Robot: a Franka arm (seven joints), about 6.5 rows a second.
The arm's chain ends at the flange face. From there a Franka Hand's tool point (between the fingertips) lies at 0.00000 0.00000 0.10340 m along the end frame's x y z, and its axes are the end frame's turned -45 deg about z.
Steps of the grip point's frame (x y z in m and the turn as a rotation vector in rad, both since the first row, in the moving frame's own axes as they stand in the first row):
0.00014, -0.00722, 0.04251, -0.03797, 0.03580, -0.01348
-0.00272, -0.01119, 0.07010, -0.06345, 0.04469, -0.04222
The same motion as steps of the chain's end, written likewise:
-0.01040, -0.00533, 0.04265, -0.00153, 0.05216, -0.01348
-0.01776, -0.00719, 0.07041, -0.01327, 0.07647, -0.04222

